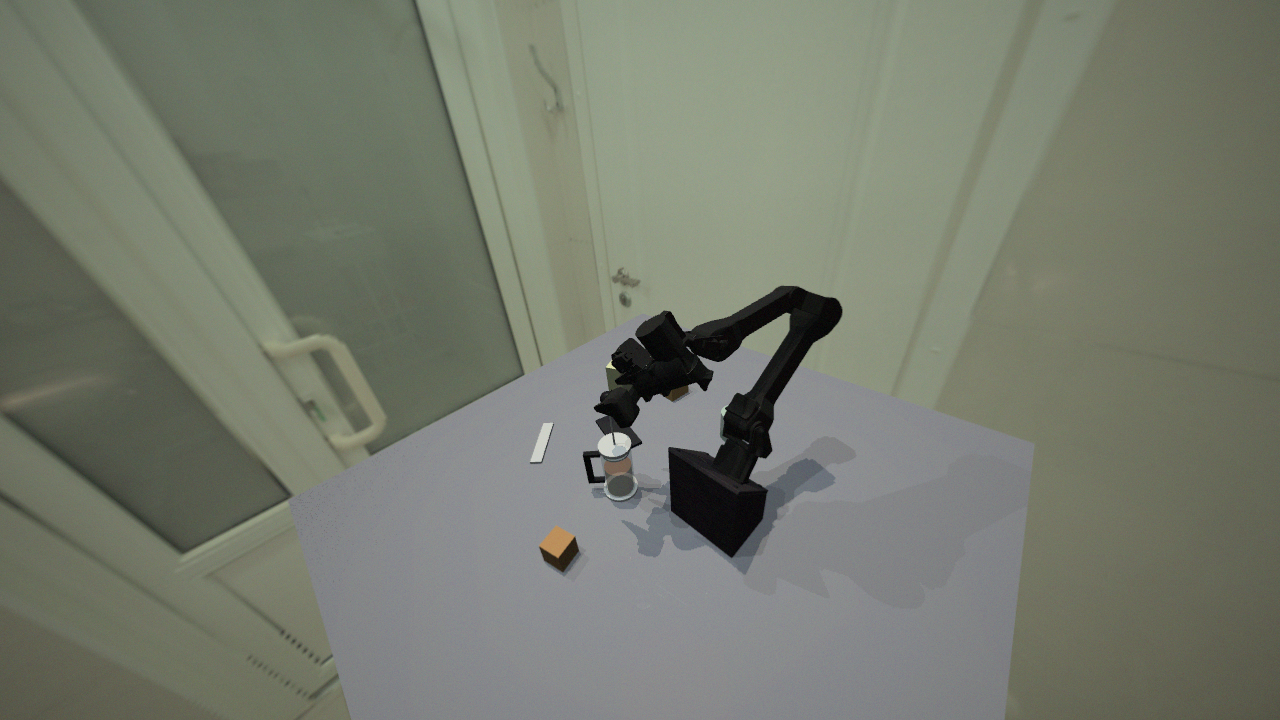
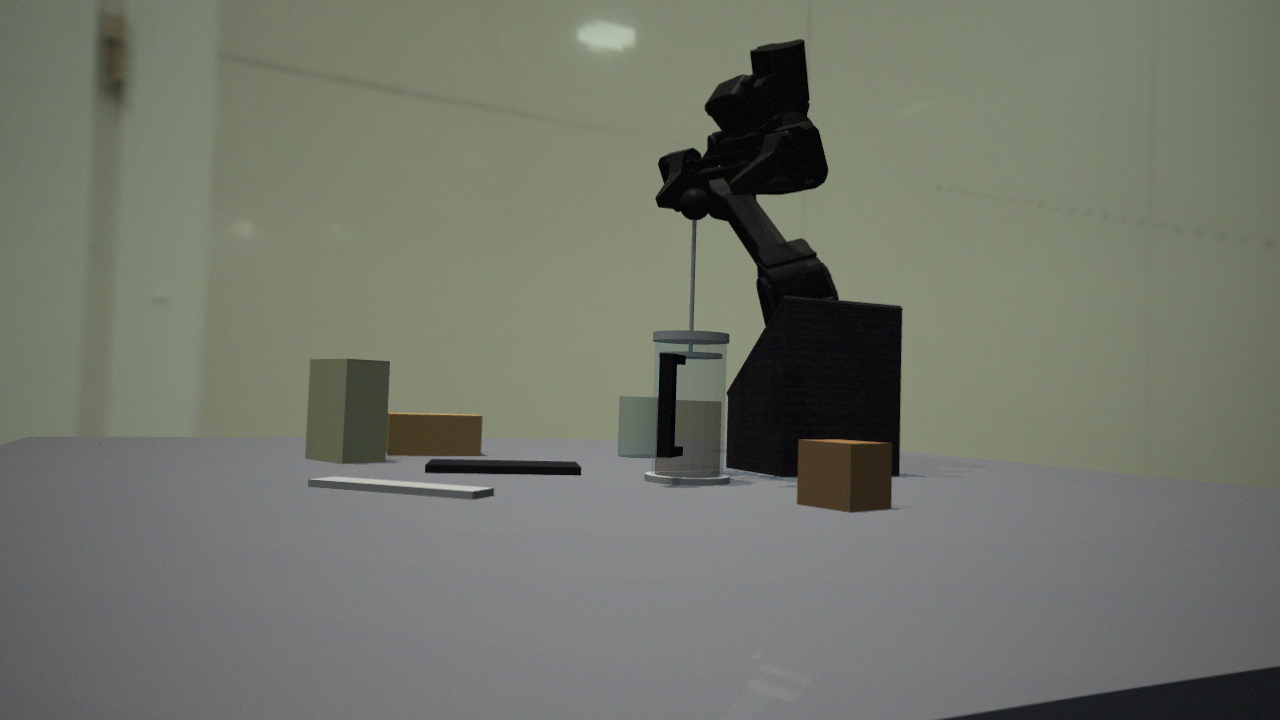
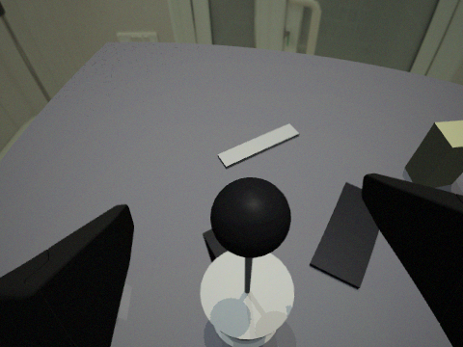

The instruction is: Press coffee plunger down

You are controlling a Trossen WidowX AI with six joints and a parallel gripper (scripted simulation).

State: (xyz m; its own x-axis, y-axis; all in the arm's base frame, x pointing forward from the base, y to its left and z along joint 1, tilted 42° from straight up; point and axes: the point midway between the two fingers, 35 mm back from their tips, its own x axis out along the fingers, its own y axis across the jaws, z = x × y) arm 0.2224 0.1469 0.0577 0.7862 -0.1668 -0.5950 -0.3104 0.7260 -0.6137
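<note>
My gripper tip is 10 mm short of the glass coffee press, 10 mm to the right of it and 140 mm above it. The rest, counted from my gripper tip: pale green cup (130 mm behind, 310 mm to the right, 240 mm below); flat black plate (130 mm ahead, 130 mm to the right, 270 mm below).
</note>
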